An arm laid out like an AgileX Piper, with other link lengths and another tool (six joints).
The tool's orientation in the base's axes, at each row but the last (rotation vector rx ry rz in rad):
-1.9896 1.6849 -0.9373
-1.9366 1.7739 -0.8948
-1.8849 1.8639 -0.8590
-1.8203 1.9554 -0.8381
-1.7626 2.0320 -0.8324
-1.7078 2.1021 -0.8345
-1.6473 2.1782 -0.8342
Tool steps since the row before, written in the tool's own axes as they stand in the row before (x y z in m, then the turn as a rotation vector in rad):
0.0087 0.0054 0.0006 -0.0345 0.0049 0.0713
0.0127 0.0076 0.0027 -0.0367 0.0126 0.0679
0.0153 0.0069 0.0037 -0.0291 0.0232 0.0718
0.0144 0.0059 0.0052 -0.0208 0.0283 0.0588
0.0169 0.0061 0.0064 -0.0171 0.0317 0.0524
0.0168 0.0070 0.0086 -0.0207 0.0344 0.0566
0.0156 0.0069 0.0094 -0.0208 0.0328 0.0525
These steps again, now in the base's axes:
-0.0029 -0.0097 -0.0018 0.0434 0.0225 -0.0625
-0.0038 -0.0139 -0.0043 0.0354 0.0241 -0.0655
-0.0037 -0.0161 -0.0045 0.0293 0.0152 -0.0738
-0.0032 -0.0151 -0.0056 0.0164 0.0095 -0.0658
-0.0041 -0.0174 -0.0065 0.0093 0.0075 -0.0625
-0.0047 -0.0174 -0.0090 0.0104 0.0103 -0.0678
-0.0050 -0.0161 -0.0098 0.0095 0.0112 -0.0636

